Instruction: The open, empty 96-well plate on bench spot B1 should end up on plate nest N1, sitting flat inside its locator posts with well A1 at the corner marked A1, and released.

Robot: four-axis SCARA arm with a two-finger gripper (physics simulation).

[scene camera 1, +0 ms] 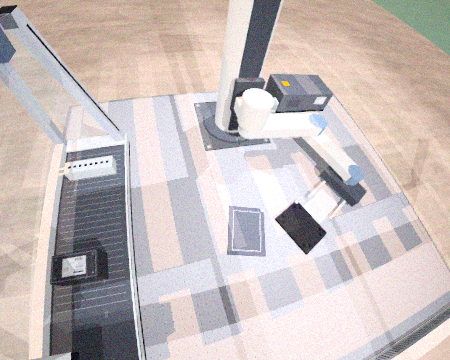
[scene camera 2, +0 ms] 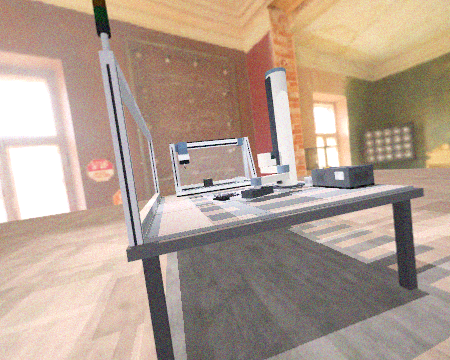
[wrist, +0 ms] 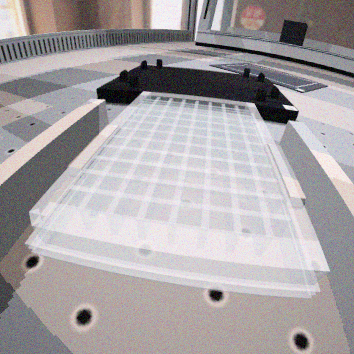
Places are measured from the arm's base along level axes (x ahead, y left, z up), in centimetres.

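Pixels of known places: gripper, fingertip midpoint: (scene camera 1: 317,208) (scene camera 2: 238,196) (wrist: 192,123); arm's base, origin of the base link: (scene camera 1: 230,123) (scene camera 2: 288,187).
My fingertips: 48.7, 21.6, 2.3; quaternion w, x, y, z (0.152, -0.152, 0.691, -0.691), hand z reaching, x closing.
Observation:
For each thing: its top centre in the pictures, then the offset to it from my fingertips, as dx, dy, dz. "pt": a spot on its surface instead. Level surfaces: height alone.
- clear 96-well plate, middle of its top: (wrist: 189,133) (scene camera 1: 321,204) -0.9, +1.9, +0.4
- Plate nest N1, middle of its top: (wrist: 200,68) (scene camera 1: 303,224) (scene camera 2: 227,194) +4.7, -9.7, +1.2
- dark ribbed bed, its level: dz +3.9
- white block, surface spot: (scene camera 1: 91,168) pt -26.4, -76.8, +8.4
- black device, surface spot: (scene camera 1: 75,267) pt +4.7, -78.6, +11.0
- metal frame, surface spot: (scene camera 1: 70,75) pt -41.7, -74.9, +31.9
The clear 96-well plate (scene camera 1: 320,204) (wrist: 185,170) is level between the two fingers of my gripper (scene camera 1: 324,200) (wrist: 192,123), which is shut on its long sides. Its height over the table is hard to judge. Plate nest N1 (scene camera 1: 301,227) (wrist: 195,82) is black, with short posts at its corners, and lies just beyond the plate's far end. A small white mark shows at the nest's near right corner in the wrist view. The nest bears no plate. The outlined flat rectangle, apparently bench spot B1 (scene camera 1: 246,231) (wrist: 272,76), has nothing on it.
A dark grey box (scene camera 1: 300,95) (scene camera 2: 342,176) stands near the arm's column (scene camera 2: 283,125). Along the other side of the table runs a dark ribbed bed (scene camera 1: 92,215) with a white block (scene camera 1: 91,168) and a black device (scene camera 1: 75,267), under a metal frame (scene camera 1: 70,75).

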